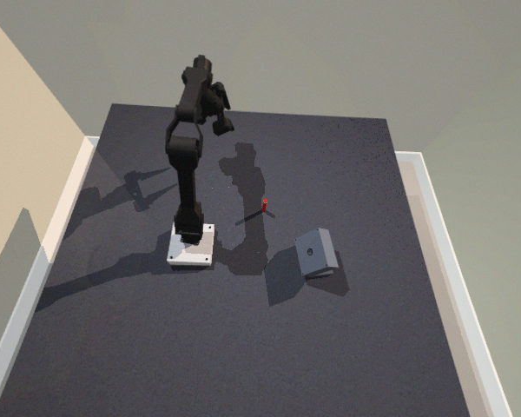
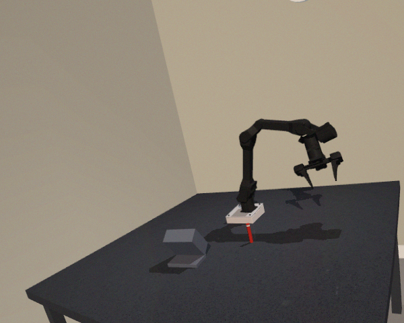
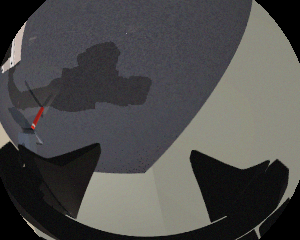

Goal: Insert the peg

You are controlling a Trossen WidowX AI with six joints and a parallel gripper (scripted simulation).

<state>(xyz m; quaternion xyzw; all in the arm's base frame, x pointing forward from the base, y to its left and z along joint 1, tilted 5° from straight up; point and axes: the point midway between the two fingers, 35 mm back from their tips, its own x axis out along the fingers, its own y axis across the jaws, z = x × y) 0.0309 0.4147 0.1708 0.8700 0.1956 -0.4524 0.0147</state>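
The red peg lies 260 mm to the right of my gripper tip, 170 mm ahead of it and 120 mm below it. From my gripper tip the other things lie so: sloped panel: 430 mm to the right, 370 mm ahead, 110 mm below; then low grey foot: 420 mm to the right, 390 mm ahead, 170 mm below.
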